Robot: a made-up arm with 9 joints. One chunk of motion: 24 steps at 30 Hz.
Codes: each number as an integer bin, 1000 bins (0 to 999) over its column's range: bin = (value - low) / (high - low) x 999, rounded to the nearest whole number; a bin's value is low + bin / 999 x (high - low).
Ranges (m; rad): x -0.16..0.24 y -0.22..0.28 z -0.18..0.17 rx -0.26..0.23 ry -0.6..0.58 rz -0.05..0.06
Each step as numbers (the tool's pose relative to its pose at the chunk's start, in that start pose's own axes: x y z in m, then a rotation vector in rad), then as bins.
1 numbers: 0.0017 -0.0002 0.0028 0.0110 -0.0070 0.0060
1 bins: 404 439 522 553 502 509
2 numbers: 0.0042 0.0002 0.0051 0.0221 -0.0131 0.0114
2 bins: 410 440 528 575 497 558
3 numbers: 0.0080 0.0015 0.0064 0.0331 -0.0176 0.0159
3 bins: 420 443 532 598 493 598
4 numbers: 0.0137 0.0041 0.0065 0.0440 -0.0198 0.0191
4 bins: 434 448 532 620 491 628
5 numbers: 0.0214 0.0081 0.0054 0.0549 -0.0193 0.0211
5 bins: 453 456 529 642 492 646
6 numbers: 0.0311 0.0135 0.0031 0.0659 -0.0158 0.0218
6 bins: 477 467 523 664 495 652
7 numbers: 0.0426 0.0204 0.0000 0.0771 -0.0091 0.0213
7 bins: 506 480 514 687 500 648
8 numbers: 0.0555 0.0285 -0.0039 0.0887 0.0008 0.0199
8 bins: 538 497 503 711 509 635
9 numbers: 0.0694 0.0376 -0.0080 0.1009 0.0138 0.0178
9 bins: 573 515 491 736 520 616
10 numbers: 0.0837 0.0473 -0.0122 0.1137 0.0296 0.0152
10 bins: 609 534 479 762 533 592
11 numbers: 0.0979 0.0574 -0.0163 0.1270 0.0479 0.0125
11 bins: 644 554 467 789 549 568
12 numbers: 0.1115 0.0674 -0.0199 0.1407 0.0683 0.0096
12 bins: 678 574 457 817 566 541
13 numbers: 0.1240 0.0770 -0.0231 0.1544 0.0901 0.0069
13 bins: 709 593 448 845 584 517
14 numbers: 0.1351 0.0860 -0.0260 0.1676 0.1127 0.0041
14 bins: 737 611 440 872 603 491
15 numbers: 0.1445 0.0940 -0.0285 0.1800 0.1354 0.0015
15 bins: 760 627 432 897 623 468
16 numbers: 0.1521 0.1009 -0.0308 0.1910 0.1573 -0.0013
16 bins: 779 641 426 919 641 442
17 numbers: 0.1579 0.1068 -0.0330 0.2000 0.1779 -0.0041
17 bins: 794 653 420 938 659 417
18 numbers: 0.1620 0.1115 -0.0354 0.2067 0.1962 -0.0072
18 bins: 804 662 413 951 674 389
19 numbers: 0.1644 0.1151 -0.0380 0.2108 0.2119 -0.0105
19 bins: 810 670 405 960 687 359
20 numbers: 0.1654 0.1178 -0.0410 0.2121 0.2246 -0.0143
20 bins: 813 675 397 963 698 324
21 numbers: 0.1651 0.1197 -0.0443 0.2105 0.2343 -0.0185
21 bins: 812 679 387 959 706 286
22 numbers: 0.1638 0.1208 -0.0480 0.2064 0.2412 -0.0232
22 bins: 809 681 377 951 712 243
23 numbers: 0.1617 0.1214 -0.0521 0.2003 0.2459 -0.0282
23 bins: 803 682 365 938 716 198
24 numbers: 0.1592 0.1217 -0.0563 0.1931 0.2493 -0.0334
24 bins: 797 683 353 924 719 151
